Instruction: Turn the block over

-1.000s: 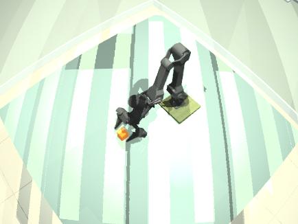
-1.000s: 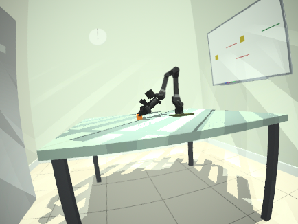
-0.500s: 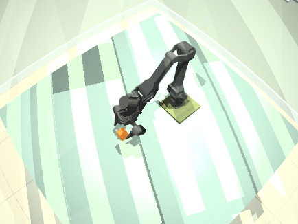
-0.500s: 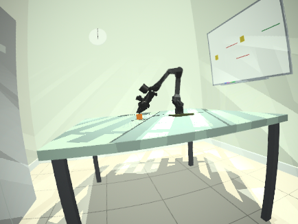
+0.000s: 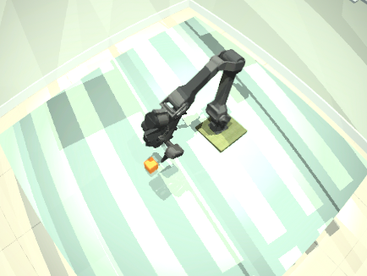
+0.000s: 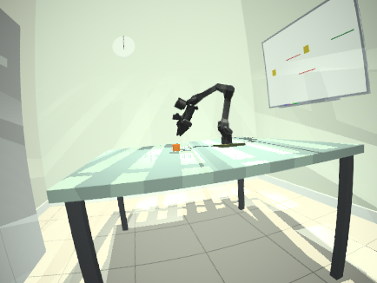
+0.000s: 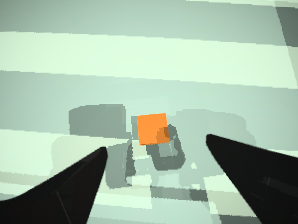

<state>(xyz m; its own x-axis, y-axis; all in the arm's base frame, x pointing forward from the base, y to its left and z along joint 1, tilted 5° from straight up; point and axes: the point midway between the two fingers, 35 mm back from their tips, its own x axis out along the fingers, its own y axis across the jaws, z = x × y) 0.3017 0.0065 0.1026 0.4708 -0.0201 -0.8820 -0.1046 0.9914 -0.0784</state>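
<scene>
My gripper tip is 1 cm short of the orange block and 7 cm above it.
</scene>
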